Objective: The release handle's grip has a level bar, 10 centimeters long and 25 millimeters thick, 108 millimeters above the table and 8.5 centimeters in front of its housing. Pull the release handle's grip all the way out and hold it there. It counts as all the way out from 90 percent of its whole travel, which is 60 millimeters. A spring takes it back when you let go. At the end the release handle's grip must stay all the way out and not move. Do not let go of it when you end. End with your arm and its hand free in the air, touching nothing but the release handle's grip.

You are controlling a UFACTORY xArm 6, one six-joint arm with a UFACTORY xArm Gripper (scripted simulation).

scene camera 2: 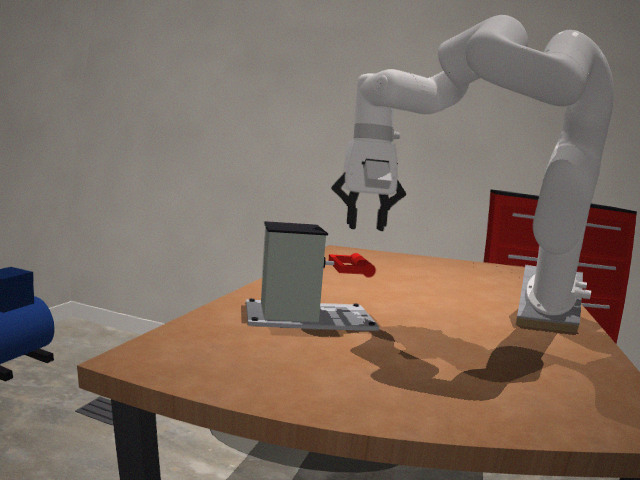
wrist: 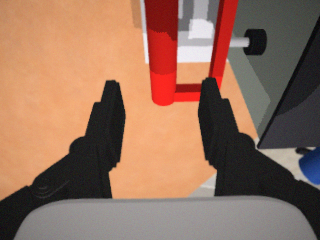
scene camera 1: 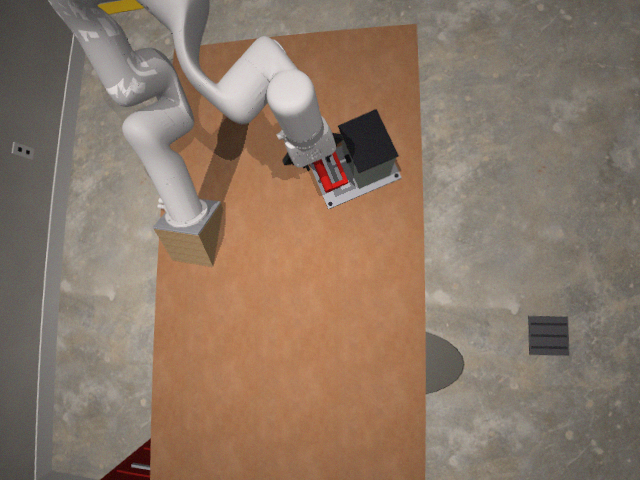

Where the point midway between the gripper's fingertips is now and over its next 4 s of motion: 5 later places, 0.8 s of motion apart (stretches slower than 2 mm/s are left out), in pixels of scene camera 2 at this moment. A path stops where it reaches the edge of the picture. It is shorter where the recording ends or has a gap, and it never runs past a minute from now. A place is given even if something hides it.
The gripper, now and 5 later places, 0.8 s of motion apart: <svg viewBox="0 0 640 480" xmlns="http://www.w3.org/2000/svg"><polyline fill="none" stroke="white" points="366,229 365,239 363,251 363,254 362,265 361,274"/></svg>
